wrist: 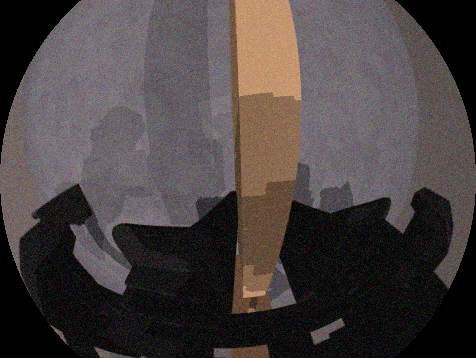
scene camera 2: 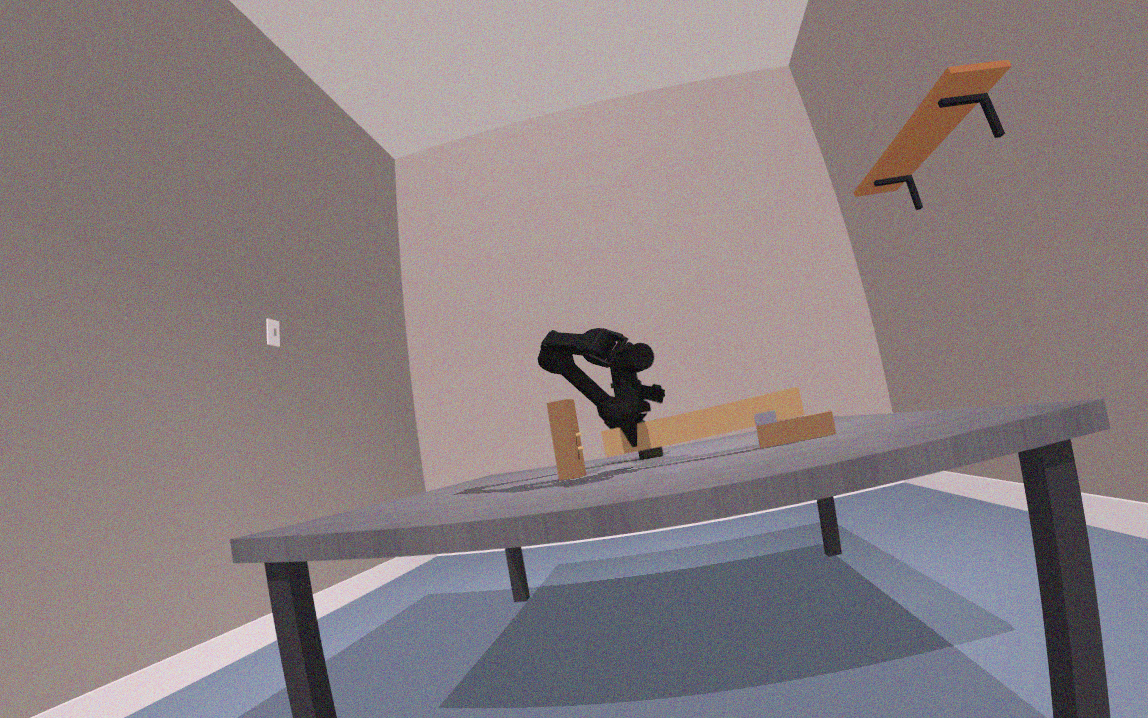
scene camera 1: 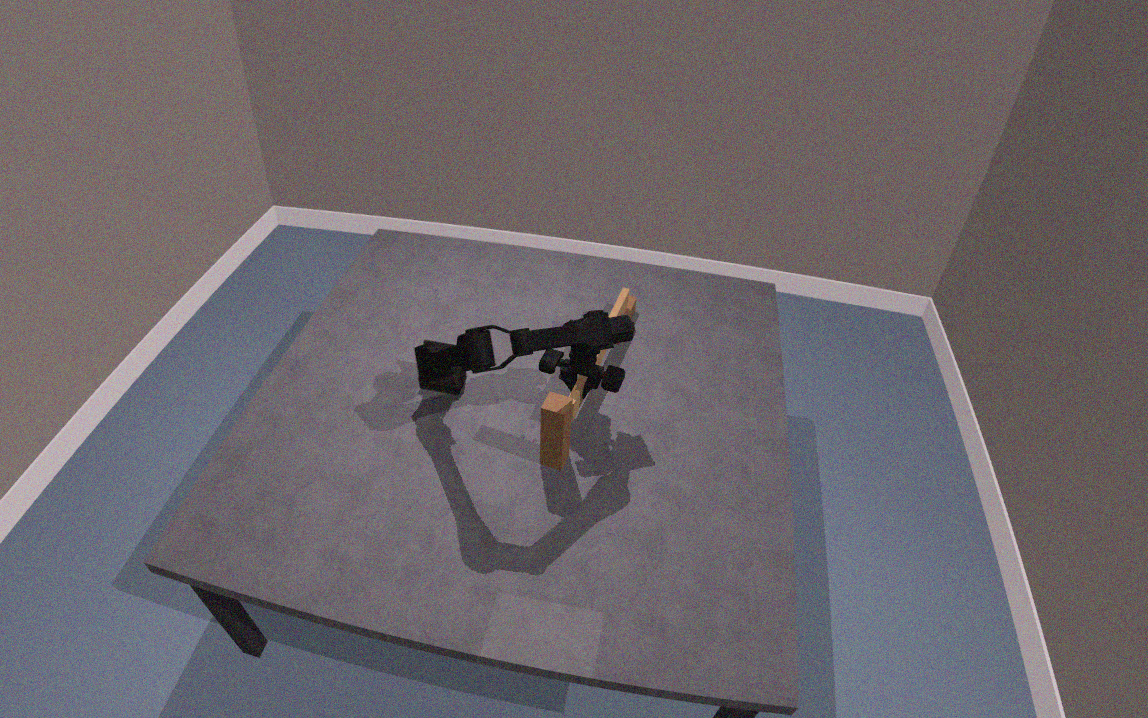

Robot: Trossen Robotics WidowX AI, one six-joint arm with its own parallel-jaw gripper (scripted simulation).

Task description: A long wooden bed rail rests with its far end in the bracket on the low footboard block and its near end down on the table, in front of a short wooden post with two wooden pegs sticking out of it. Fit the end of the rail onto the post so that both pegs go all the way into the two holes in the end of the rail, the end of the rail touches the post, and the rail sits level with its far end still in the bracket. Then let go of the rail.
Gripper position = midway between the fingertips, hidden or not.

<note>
In view: my gripper (scene camera 1: 579, 396), a long wooden rail (scene camera 2: 787, 403) and a short wooden post (scene camera 2: 566, 439).
The long wooden rail is seen too in the wrist view (wrist: 265, 82) and in scene camera 1 (scene camera 1: 577, 391). My gripper also shows in the wrist view (wrist: 248, 195) and in scene camera 2 (scene camera 2: 635, 446). The short wooden post is seen too in scene camera 1 (scene camera 1: 556, 412).
</note>
